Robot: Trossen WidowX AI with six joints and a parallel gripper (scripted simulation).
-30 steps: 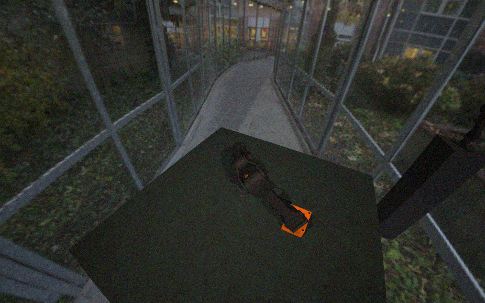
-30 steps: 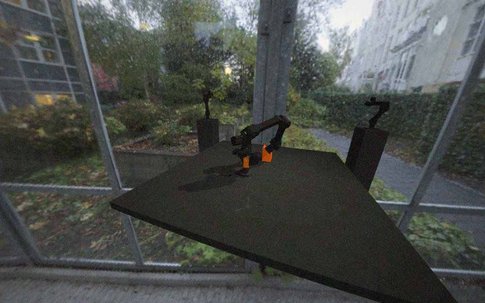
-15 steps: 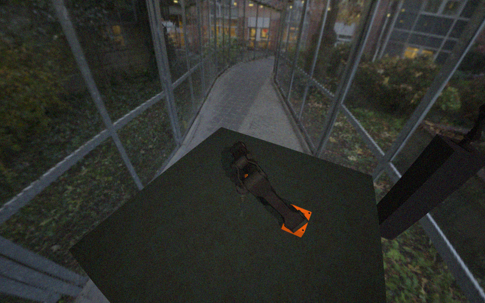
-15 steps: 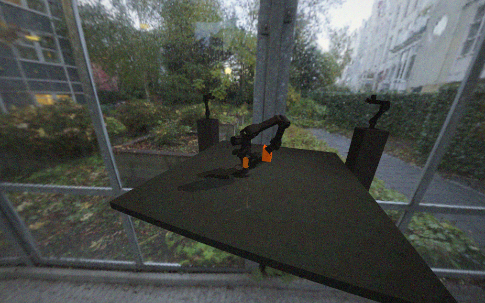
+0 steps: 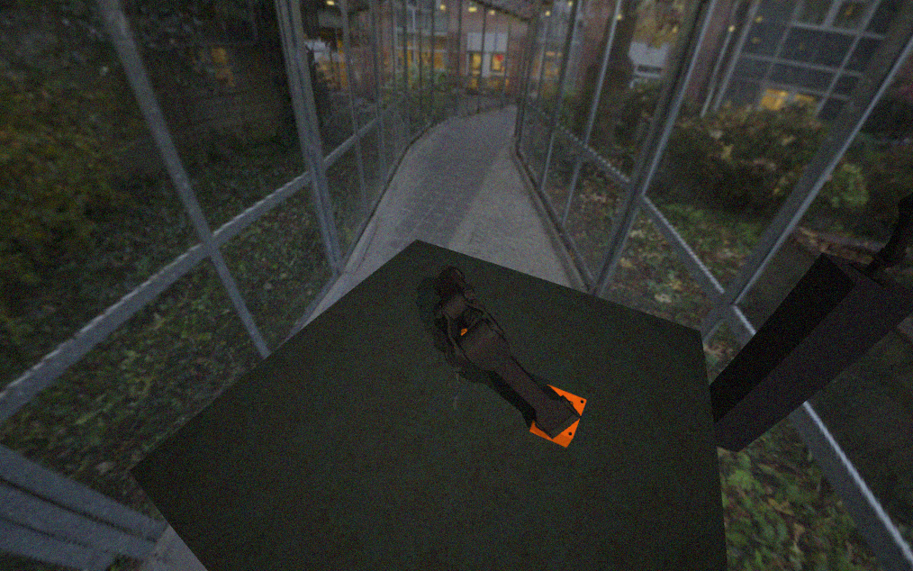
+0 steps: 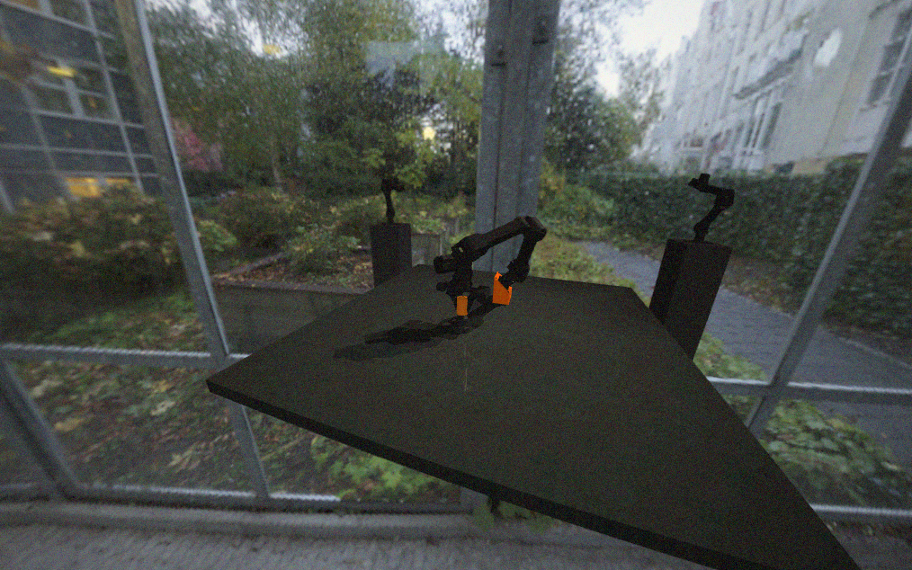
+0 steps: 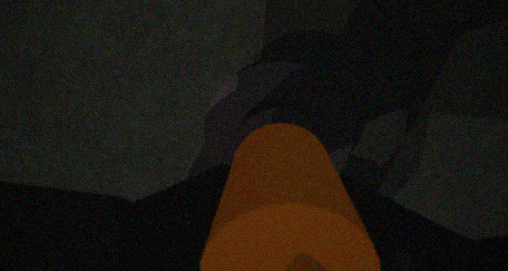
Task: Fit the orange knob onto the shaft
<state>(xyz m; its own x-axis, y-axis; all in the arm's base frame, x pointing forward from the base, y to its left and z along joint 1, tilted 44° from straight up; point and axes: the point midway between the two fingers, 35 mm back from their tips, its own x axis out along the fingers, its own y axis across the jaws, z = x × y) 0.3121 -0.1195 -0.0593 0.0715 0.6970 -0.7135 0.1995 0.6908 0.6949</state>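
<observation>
My gripper tip is 20 mm below the orange knob. Also, from my gripper tip: dark shaft: 40 mm below.
</observation>
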